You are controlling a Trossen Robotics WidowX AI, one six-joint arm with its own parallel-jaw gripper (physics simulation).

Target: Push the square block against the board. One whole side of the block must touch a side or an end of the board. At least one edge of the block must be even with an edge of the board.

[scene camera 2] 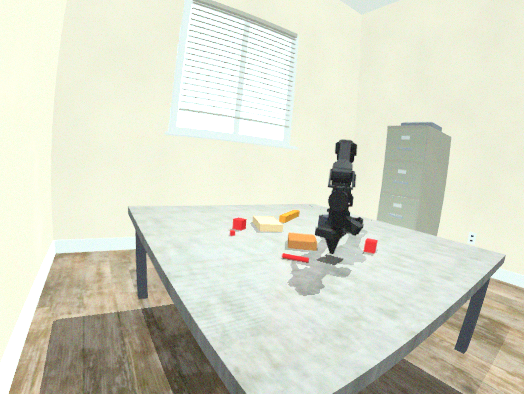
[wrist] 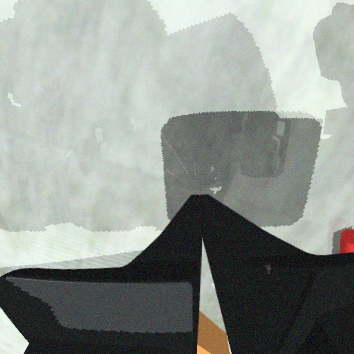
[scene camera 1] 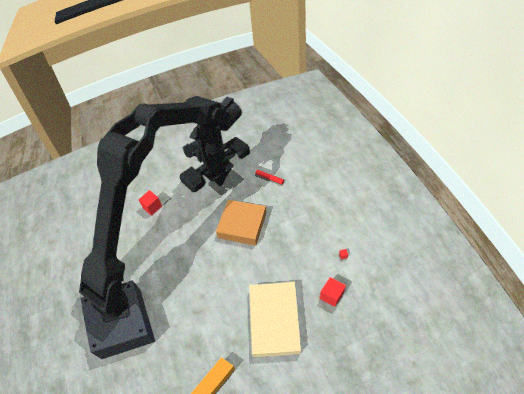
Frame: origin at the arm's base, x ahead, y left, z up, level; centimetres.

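Seen in the pictures: gripper, fingertip midpoint: [scene camera 2: 331, 253] [wrist: 198, 202] [scene camera 1: 220, 185]; arm's base at its link origin: [scene camera 1: 114, 306].
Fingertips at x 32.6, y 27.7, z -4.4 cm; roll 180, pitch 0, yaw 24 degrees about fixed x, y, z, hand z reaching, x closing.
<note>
Offsets run from my fingertips to a thing's top centre.
The square block {dy -13.7, dx +1.7, dz +1.8 cm} [scene camera 1: 242, 221] [scene camera 2: 302, 242] [wrist: 212, 332] is orange-brown and lies flat on the table. The cream rectangular board {dy -40.2, dx +0.2, dz +1.8 cm} [scene camera 1: 275, 319] [scene camera 2: 267, 223] lies flat, apart from the block, with table between them. In scene camera 1 the block is above the board and slightly left, and its sides are turned a little from the board's. My gripper [scene camera 1: 221, 183] [scene camera 2: 333, 252] [wrist: 198, 202] is shut and empty, pointing down a little above the table. It is beyond the block's side that faces away from the board, apart from the block. In the wrist view my fingers hide most of the block.
A red cylinder {dy -2.1, dx +13.1, dz +0.2 cm} [scene camera 1: 269, 177] [scene camera 2: 295, 258] [wrist: 347, 241] lies near the gripper and block. One red cube {dy +1.0, dx -19.4, dz +2.8 cm} [scene camera 1: 150, 202] [scene camera 2: 370, 245] is nearer the arm. Another red cube {dy -39.2, dx +14.0, dz +2.8 cm} [scene camera 1: 332, 291] [scene camera 2: 239, 223] and a tiny one {dy -31.0, dx +20.8, dz +0.4 cm} [scene camera 1: 343, 254] [scene camera 2: 232, 233] are beside the board. An orange bar {dy -52.4, dx -21.2, dz +1.9 cm} [scene camera 1: 214, 376] [scene camera 2: 289, 216] lies beyond it.
</note>
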